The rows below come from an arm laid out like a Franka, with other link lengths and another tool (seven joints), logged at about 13 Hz.
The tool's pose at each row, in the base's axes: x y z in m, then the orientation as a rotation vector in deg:
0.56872, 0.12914, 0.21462, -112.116, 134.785, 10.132
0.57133, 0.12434, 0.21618, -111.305, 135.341, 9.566
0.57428, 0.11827, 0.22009, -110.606, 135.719, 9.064
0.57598, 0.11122, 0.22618, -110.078, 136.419, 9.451
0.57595, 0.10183, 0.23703, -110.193, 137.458, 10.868
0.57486, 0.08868, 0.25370, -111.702, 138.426, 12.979
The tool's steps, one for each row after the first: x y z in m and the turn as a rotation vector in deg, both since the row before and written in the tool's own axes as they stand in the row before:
0.00399, -0.00336, -0.00224, 0.399, 0.129, 0.616
0.00482, -0.00392, -0.00471, 0.393, 0.060, 0.486
0.00572, -0.00290, -0.00697, -0.300, 0.016, 0.576
0.00772, -0.00155, -0.01200, -1.269, 0.183, 0.451
0.01089, -0.00078, -0.01824, -2.172, 0.636, -0.214

